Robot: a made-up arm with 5 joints.
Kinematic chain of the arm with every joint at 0, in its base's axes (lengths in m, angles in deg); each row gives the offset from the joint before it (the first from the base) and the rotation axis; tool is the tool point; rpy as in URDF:
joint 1: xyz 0.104 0 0.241 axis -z
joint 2: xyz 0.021 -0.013 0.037 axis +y
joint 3: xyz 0.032 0 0.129 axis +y
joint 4: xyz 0.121 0 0.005 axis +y
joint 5: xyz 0.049 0.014 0 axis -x
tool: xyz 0 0 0 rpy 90 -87.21 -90
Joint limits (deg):
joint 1: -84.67..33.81
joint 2: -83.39..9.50
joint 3: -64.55..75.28
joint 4: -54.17..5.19
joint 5: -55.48..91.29
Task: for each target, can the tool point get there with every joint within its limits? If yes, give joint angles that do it. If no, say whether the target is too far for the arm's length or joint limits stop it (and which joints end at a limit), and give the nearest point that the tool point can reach.
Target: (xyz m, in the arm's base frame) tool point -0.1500 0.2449 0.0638
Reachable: no: too far | nearest point -0.1065 0.1422 0.3662 | short by 0.322 m
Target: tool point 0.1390 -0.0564 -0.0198
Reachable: no: joint limits stop it (at a limit: joint 1, joint 2, joint 3, joint 4) | nearest point 0.1792 -0.0492 0.2309 | short by 0.254 m
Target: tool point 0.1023 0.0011 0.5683
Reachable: yes | joints 2.04 -22.85 -52.70 -48.57 -34.09
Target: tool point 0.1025 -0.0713 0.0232
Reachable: no: joint limits stop it (at a limit: joint 1, joint 2, joint 3, joint 4) | nearest point 0.1792 -0.0492 0.2309 | short by 0.223 m
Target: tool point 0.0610 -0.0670 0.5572
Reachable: yes | joints -58.02 -46.94 -49.96 -3.37 71.18
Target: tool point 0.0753 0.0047 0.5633
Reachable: yes | joints 7.24 -34.47 -42.63 -44.32 -0.02
